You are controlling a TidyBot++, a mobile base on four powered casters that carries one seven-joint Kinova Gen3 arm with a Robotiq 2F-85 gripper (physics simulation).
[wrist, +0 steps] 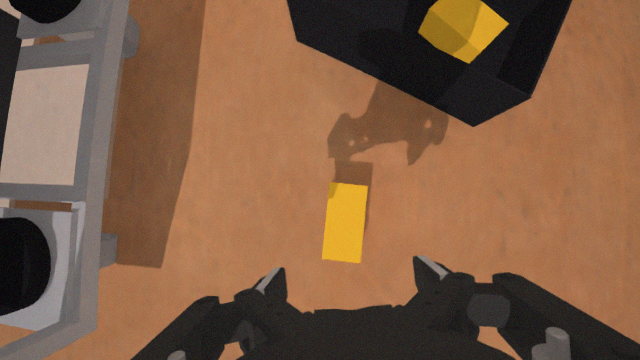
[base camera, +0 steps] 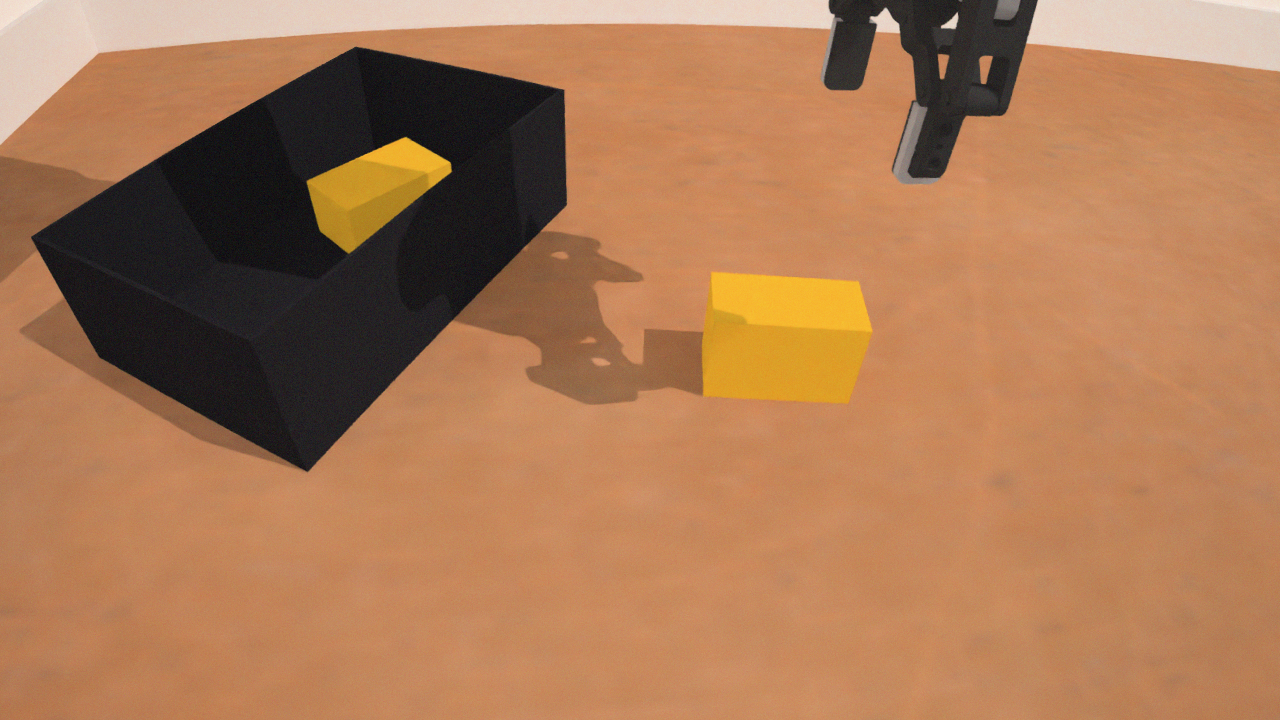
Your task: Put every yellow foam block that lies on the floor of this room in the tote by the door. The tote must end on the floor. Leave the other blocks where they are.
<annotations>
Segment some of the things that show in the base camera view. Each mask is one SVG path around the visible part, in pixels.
My gripper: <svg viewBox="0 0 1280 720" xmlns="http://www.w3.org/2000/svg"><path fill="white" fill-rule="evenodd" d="M829 0L829 11L835 16L832 20L820 76L822 83L829 90L857 90L863 84L877 24L870 17L877 17L887 8L892 18L899 24L901 46L913 59L916 100L912 100L892 166L892 172L902 184L935 183L946 171L965 117L1002 116L1008 110L1038 0ZM993 56L986 84L981 84L979 59L982 56ZM938 54L949 55L944 79L940 79ZM958 12L956 29L941 28Z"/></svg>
A black tote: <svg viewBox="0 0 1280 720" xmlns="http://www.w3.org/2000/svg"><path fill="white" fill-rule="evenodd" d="M564 89L423 59L354 47L187 140L33 235L31 239L101 359L226 429L308 472L439 333L567 206ZM451 163L451 173L386 223L350 254L319 230L307 180L404 137Z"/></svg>
</annotations>
